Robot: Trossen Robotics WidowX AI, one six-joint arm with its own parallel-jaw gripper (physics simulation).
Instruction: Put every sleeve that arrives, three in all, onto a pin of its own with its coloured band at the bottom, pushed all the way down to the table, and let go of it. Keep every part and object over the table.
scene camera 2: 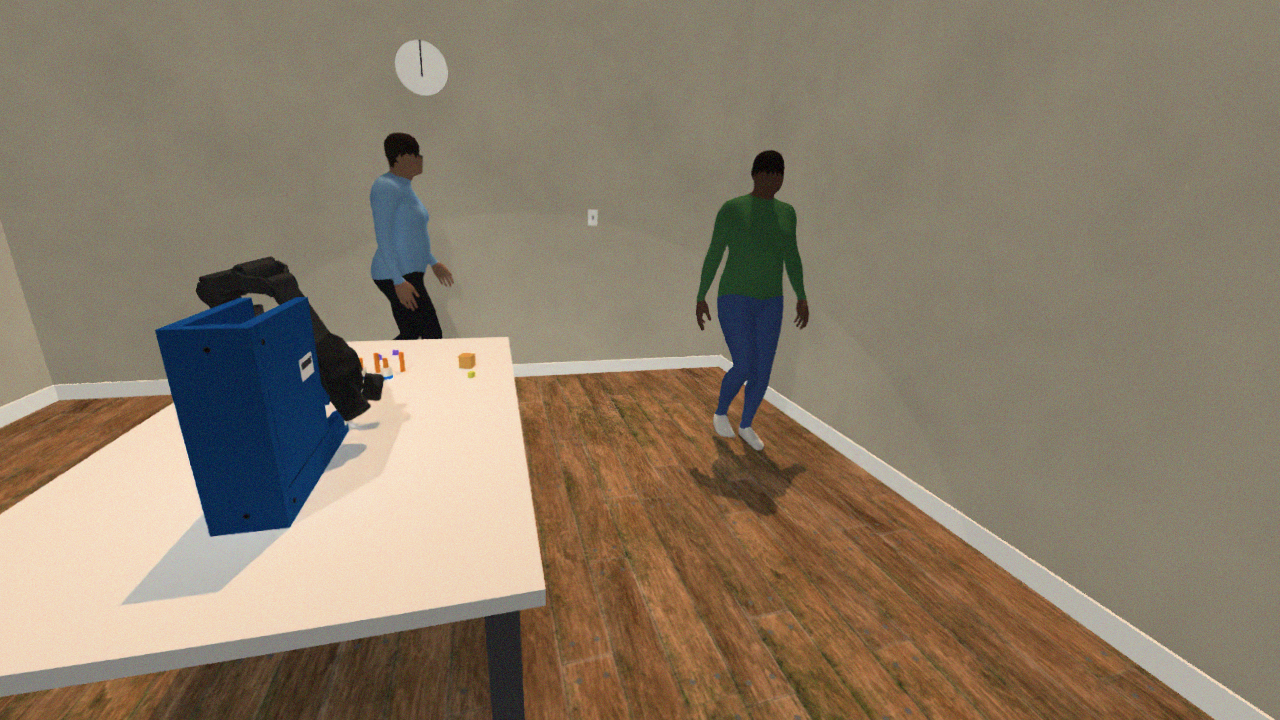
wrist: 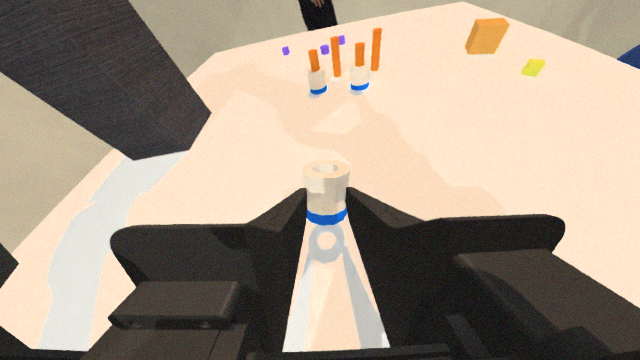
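Observation:
My gripper (wrist: 326,194) is shut on a white sleeve (wrist: 326,192), held upright above the table with its blue band at the bottom. In the wrist view two other white sleeves stand at the back, a left one (wrist: 317,80) and a right one (wrist: 359,76), each around an orange pin, with blue bands at the bottom, at the table. Two bare orange pins, one (wrist: 336,57) between the sleeves and one (wrist: 376,50) at the right, stand behind them. In the scene view the fingertips and the held sleeve are hidden or too small to tell.
An orange block (scene camera 2: 466,360) (wrist: 486,36) and a small yellow piece (scene camera 2: 470,374) (wrist: 533,67) lie right of the pins. Small purple cubes, one (wrist: 285,50) at the left, lie near the pins. A tall blue housing (scene camera 2: 268,420) stands on the table (scene camera 2: 429,537) beside the arm. Two people stand beyond.

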